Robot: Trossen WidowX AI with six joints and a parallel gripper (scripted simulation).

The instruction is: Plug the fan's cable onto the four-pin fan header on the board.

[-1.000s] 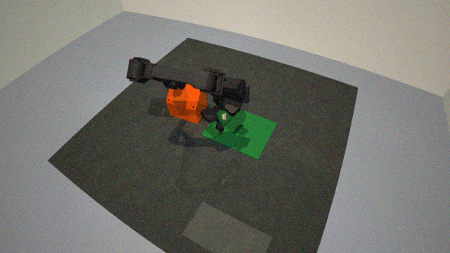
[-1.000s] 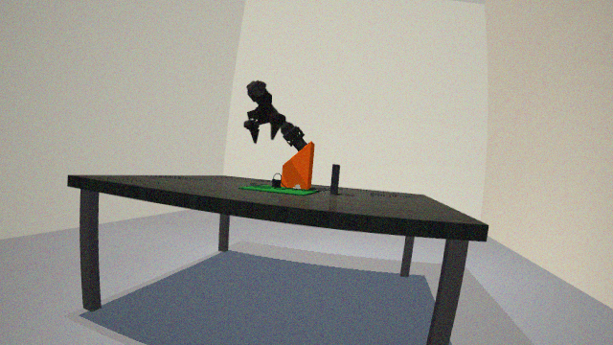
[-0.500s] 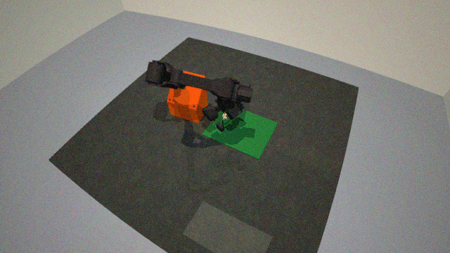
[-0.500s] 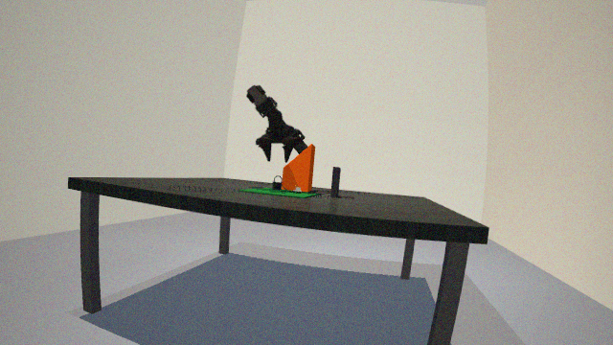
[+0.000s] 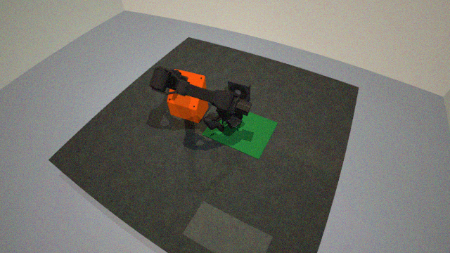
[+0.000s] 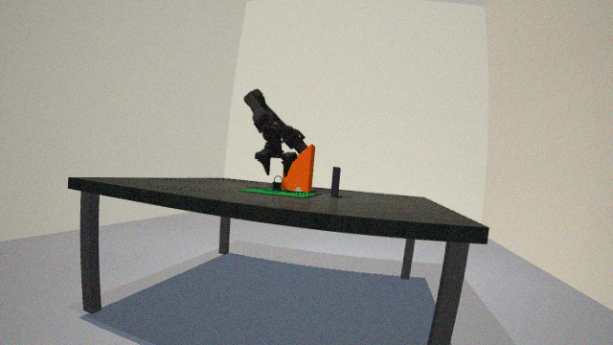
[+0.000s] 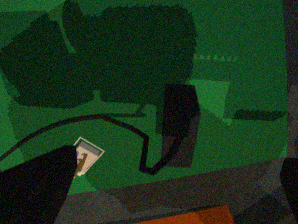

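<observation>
Right now my gripper tip is 4 cm above the dark fan plug and 1 cm past it. The rest, counted from my gripper tip: dark square fan 24 cm to the left, 1 cm behind; then green board 8 cm ahead, 7 cm below, 5 cm to the left.
</observation>
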